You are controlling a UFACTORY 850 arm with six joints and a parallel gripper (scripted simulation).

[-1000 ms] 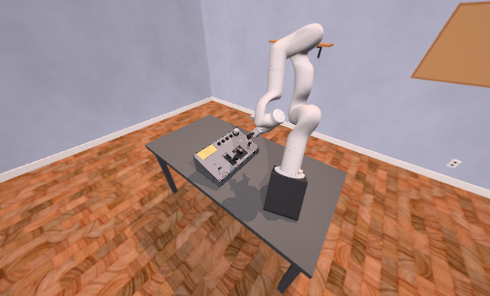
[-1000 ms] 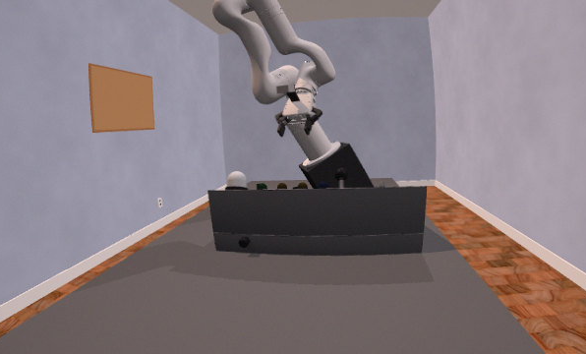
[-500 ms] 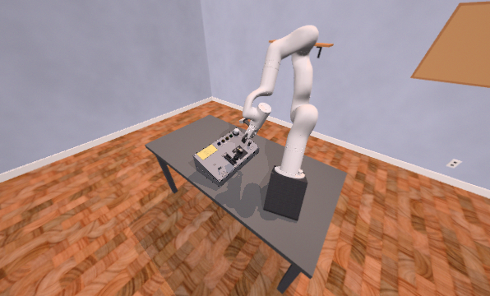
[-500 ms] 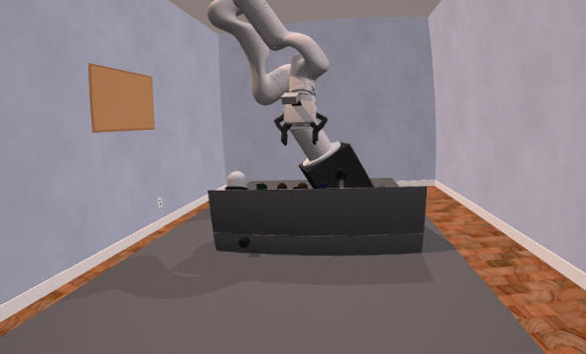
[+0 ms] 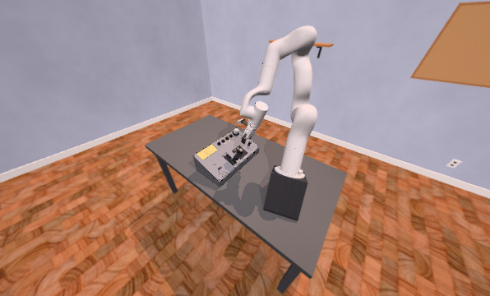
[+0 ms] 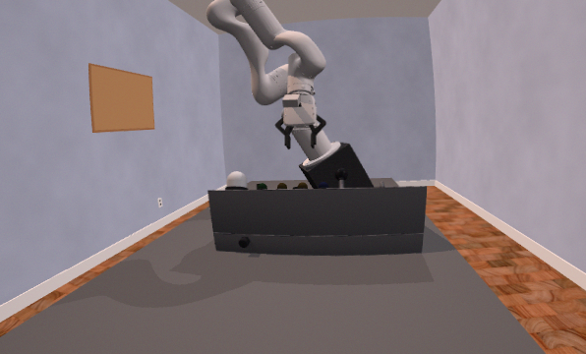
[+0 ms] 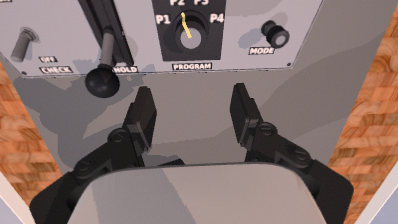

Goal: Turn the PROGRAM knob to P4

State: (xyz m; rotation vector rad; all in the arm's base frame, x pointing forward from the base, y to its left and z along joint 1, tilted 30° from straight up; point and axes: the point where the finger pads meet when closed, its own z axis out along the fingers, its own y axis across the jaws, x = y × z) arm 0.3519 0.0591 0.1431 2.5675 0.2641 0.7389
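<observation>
My gripper is now 8 cm short of the grey console, 6 cm to the right of it and 16 cm above it. The rest, counted from my hand: mode knob (6 cm ahead, 12 cm to the right, 13 cm below); then black ball-ended lever (2 cm ahead, 12 cm to the left, 13 cm below); then check toggle (4 cm ahead, 24 cm to the left, 14 cm below).
</observation>
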